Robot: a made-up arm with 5 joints.
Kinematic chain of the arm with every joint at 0, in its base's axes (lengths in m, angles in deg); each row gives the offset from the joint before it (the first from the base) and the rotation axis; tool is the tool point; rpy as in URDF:
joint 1: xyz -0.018 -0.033 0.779 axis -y
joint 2: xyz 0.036 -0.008 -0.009 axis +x
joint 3: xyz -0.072 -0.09 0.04 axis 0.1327 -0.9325 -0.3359
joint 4: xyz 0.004 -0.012 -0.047 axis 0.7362 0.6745 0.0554
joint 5: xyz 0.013 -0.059 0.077 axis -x
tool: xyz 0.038 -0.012 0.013 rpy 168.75 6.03 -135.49
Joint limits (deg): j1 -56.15..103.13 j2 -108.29..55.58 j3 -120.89..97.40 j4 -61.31..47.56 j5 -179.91..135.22
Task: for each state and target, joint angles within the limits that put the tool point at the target. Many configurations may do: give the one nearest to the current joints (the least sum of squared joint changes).
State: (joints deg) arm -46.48 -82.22 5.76 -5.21 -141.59
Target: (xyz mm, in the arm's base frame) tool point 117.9 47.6 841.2
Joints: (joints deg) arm -56.15 -107.00 11.77 15.39 -131.65
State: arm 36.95 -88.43 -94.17 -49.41 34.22
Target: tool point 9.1 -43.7 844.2
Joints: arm 8.98 -75.08 -107.85 -35.73 32.16
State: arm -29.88 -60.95 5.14 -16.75 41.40
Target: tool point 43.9 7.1 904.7
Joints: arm -30.88 -62.46 -10.77 -33.24 49.56
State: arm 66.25 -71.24 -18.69 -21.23 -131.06
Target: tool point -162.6 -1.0 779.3
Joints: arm 89.21 -74.16 -5.21 -27.24 -127.92
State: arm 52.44 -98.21 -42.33 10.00 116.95
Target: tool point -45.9 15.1 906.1
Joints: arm 31.94 -104.07 -33.68 13.10 112.49
